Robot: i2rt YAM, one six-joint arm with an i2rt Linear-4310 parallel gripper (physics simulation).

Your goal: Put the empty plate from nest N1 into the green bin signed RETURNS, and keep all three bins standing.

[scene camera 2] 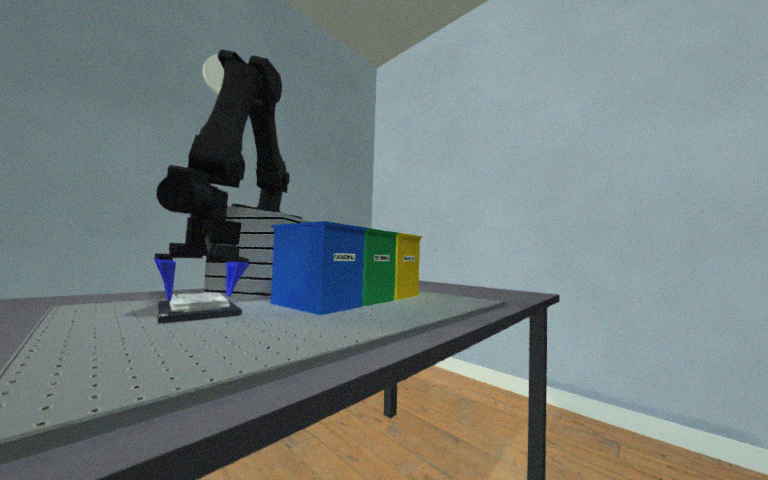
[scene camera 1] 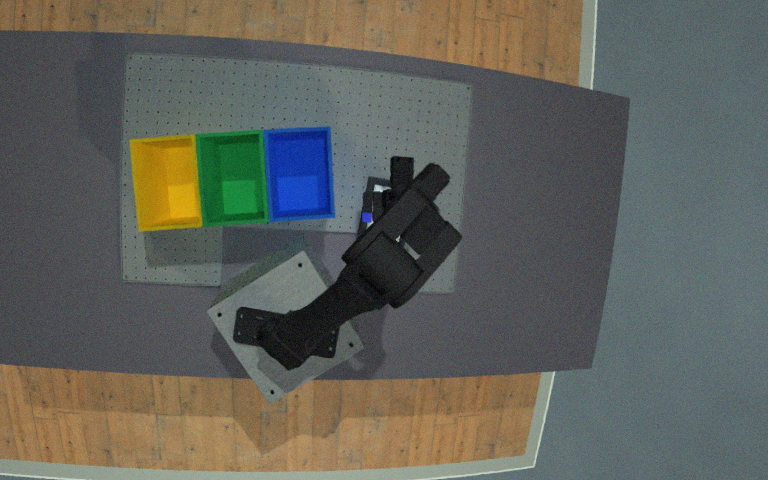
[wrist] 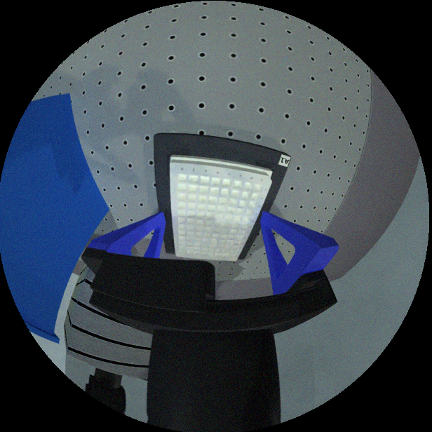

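A white plate with a grid of wells lies flat in a dark nest, which has a small white label at one corner. My gripper is open, pointing down, with one blue fingertip at each long side of the plate, close to the plate's height; contact cannot be told. In scene camera 1 the arm hides much of the plate and nest. The green bin stands upright between the blue and yellow bins; its sign is too blurred to read.
The blue bin stands upright, nearest the nest. The yellow bin stands upright at the far end of the row. The arm's grey base block stands beside the perforated board.
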